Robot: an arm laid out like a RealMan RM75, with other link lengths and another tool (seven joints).
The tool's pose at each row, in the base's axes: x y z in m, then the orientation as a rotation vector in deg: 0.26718, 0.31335, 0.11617, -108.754, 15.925, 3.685; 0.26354, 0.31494, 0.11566, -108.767, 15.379, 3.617; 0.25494, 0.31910, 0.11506, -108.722, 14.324, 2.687; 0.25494, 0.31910, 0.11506, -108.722, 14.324, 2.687; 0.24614, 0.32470, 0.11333, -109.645, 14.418, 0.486; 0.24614, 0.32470, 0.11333, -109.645, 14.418, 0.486; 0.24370, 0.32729, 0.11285, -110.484, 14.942, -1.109; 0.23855, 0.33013, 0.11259, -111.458, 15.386, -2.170
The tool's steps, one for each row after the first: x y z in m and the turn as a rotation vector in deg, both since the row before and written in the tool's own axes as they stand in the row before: -0.00370, 0.00079, 0.00133, 0.022, -0.225, -0.413; -0.00890, 0.00111, 0.00334, 0.197, 0.110, -1.185; 0.00000, 0.00000, 0.00000, 0.000, 0.000, 0.000; -0.00916, 0.00157, 0.00504, -0.703, 1.641, -1.087; 0.00000, 0.00000, 0.00000, 0.000, 0.000, 0.000; -0.00276, 0.00003, 0.00229, -0.722, 1.421, -0.483; -0.00554, 0.00016, 0.00200, -0.907, 1.014, -0.295
